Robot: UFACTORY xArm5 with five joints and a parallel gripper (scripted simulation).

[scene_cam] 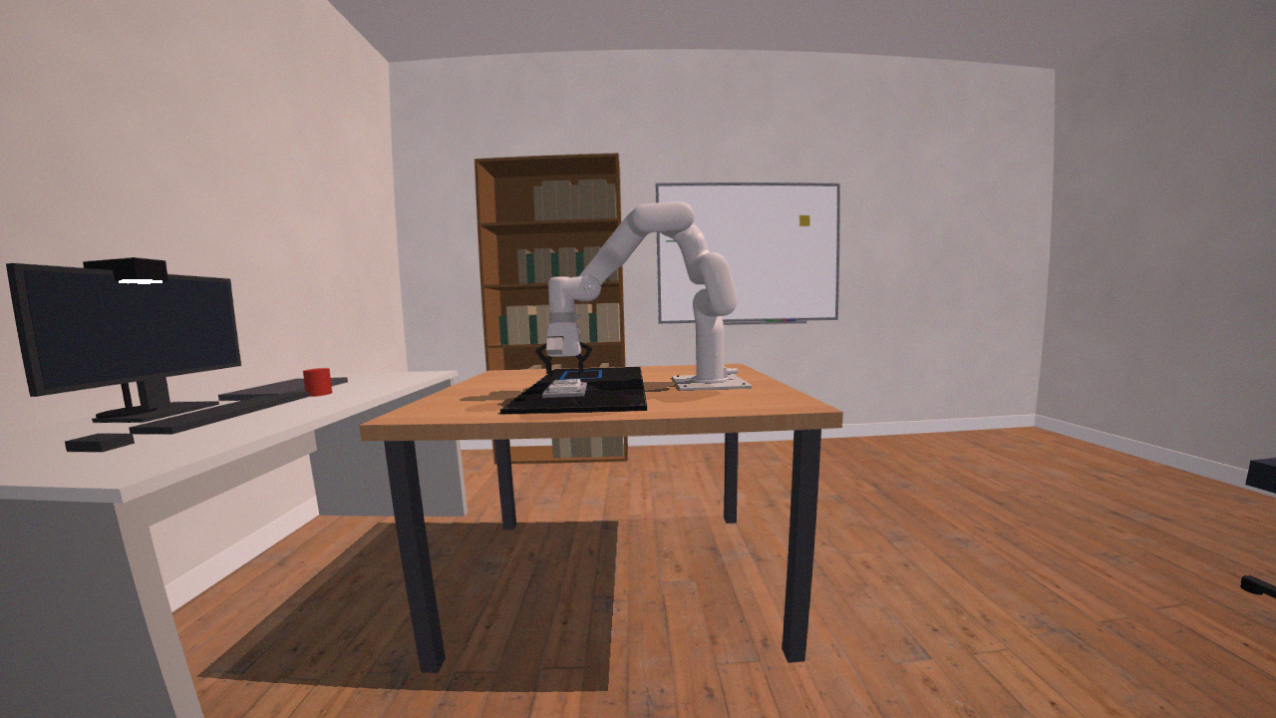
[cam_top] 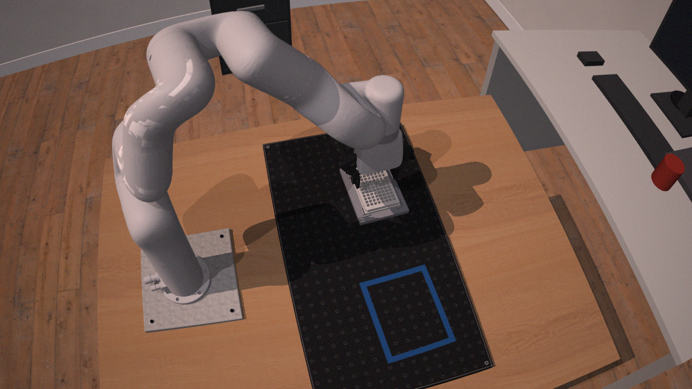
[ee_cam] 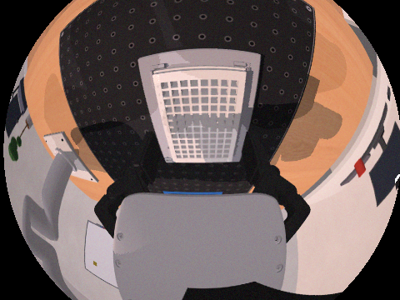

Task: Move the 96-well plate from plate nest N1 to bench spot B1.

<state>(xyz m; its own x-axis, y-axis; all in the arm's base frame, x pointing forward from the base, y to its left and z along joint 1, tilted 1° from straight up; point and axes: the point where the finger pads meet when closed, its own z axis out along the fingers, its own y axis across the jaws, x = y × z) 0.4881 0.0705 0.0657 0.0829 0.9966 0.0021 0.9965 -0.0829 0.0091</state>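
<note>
Right now my hand is 40 mm above the white 96-well plate. Also, from my hand: grey plate nest (50 mm below).
</note>
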